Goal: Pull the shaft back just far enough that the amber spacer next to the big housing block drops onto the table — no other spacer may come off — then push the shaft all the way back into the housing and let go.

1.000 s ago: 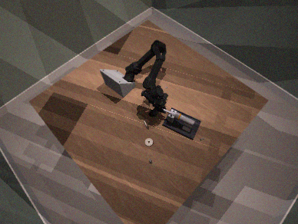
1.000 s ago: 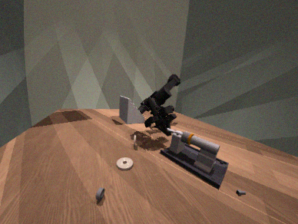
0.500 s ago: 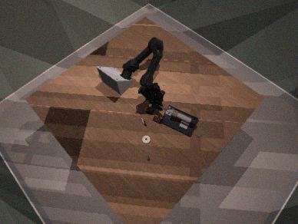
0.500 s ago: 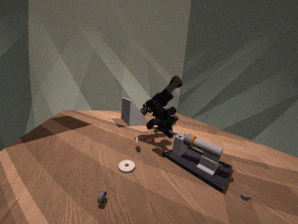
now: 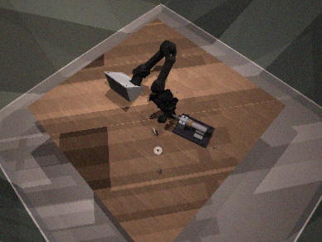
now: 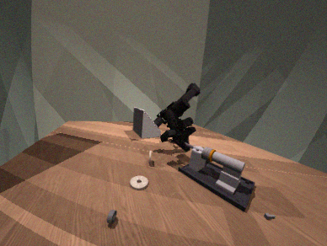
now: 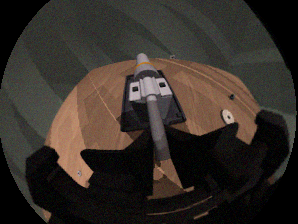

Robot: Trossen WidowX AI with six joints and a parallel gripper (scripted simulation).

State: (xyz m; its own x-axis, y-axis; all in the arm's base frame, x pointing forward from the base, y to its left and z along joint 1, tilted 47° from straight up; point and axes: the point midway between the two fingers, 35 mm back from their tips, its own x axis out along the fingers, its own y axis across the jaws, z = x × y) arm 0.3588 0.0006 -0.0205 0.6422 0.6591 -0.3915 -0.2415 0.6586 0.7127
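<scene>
Now: the shaft 40 mm ahead of my gripper tip, 10 mm to the left of it and 20 mm above it. Round my gripper tip: amber spacer: 100 mm ahead, 30 mm to the left, 20 mm above; then small dark ring: 140 mm ahead, 310 mm to the right, 40 mm below.
</scene>
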